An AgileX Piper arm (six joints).
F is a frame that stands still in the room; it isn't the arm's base.
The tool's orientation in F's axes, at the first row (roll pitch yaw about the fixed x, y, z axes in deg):
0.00, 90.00, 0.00
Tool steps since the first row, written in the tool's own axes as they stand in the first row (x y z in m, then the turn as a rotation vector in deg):
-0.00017, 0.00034, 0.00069, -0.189, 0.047, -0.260
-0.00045, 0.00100, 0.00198, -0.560, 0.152, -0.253
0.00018, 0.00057, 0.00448, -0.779, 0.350, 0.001
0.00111, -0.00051, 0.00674, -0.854, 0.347, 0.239
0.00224, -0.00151, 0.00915, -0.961, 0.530, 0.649
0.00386, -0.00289, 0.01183, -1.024, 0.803, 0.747
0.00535, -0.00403, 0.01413, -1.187, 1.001, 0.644
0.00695, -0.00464, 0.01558, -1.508, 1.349, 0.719
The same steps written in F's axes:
0.00069, 0.00034, 0.00017, -0.260, 0.047, 0.189
0.00198, 0.00100, 0.00045, -0.253, 0.152, 0.560
0.00448, 0.00057, -0.00018, 0.001, 0.350, 0.779
0.00674, -0.00051, -0.00111, 0.239, 0.347, 0.854
0.00915, -0.00151, -0.00224, 0.649, 0.530, 0.961
0.01183, -0.00289, -0.00386, 0.747, 0.803, 1.024
0.01413, -0.00403, -0.00535, 0.644, 1.001, 1.187
0.01558, -0.00464, -0.00695, 0.719, 1.349, 1.508

